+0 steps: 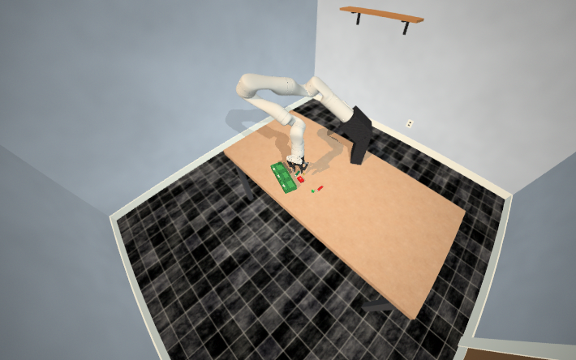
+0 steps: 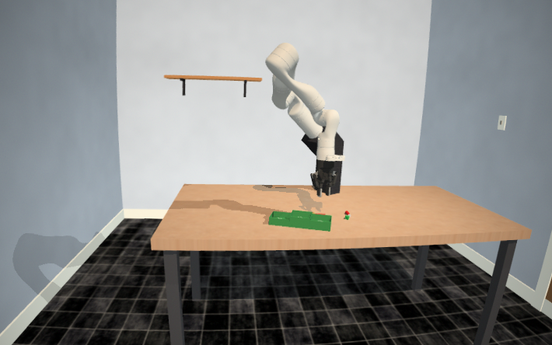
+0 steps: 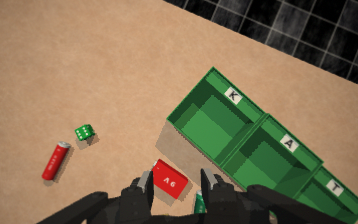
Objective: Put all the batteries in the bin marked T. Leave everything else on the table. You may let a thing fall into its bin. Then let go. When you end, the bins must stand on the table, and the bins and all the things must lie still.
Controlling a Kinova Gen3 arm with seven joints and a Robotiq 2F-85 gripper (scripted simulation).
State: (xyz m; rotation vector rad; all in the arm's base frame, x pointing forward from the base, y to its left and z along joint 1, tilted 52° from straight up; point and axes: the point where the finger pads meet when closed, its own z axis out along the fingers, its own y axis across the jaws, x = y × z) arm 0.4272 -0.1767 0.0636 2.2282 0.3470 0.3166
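Now: hand 20 mm past the red 9 V battery, 20 mm to the right of it and 120 mm above it. From my hand the other things lie so: joined green bins: 10 mm ahead, 110 mm to the right, 110 mm below; small yellow nut: 90 mm behind, 10 mm to the left, 120 mm below; green cylindrical battery: 60 mm behind, 40 mm to the right, 120 mm below.
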